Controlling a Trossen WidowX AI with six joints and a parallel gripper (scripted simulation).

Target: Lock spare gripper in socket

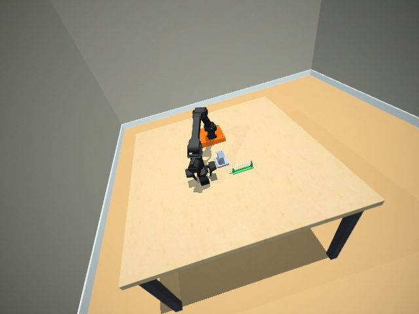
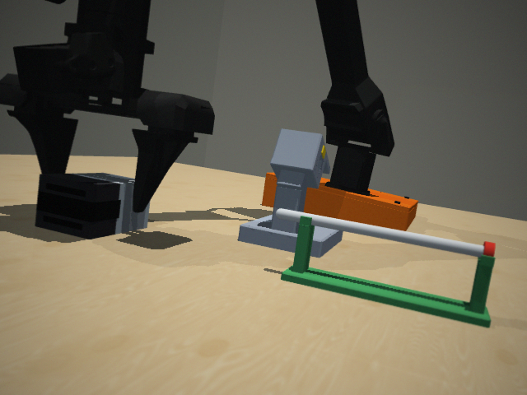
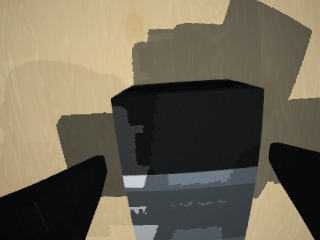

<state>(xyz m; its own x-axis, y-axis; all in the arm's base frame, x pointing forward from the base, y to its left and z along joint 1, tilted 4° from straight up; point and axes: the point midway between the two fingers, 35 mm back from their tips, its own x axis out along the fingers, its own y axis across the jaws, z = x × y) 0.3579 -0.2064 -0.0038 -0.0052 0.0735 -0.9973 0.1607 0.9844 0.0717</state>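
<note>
Right now the spare gripper is 20 mm behind my gripper tip. From my gripper tip the other things lie so: green rack 50 mm ahead, 250 mm to the left; then grey mount 90 mm behind, 170 mm to the left, 30 mm above.
</note>
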